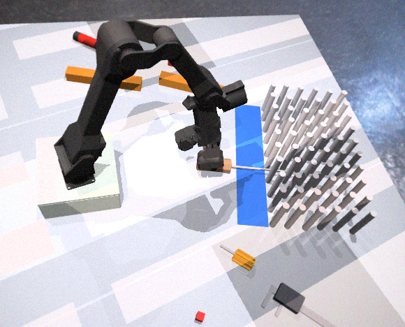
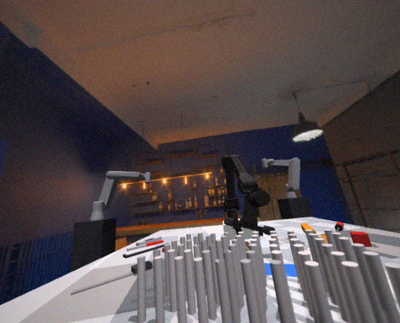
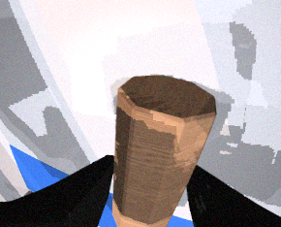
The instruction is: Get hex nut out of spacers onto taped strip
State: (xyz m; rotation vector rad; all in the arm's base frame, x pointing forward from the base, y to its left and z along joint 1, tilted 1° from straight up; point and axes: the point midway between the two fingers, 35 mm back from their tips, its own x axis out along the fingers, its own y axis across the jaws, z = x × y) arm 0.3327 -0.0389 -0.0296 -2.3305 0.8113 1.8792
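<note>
Right now my gripper tip is 10 cm short of the wooden-handled tool and 5 cm to the left of it. The rest, counted from my gripper tip: yellow-handled tool: 5 cm behind, 25 cm to the right; then blue taped strip: 11 cm ahead, 1 cm to the right, 2 cm below; then hex nut: 19 cm ahead, 9 cm to the right, 1 cm below.
</note>
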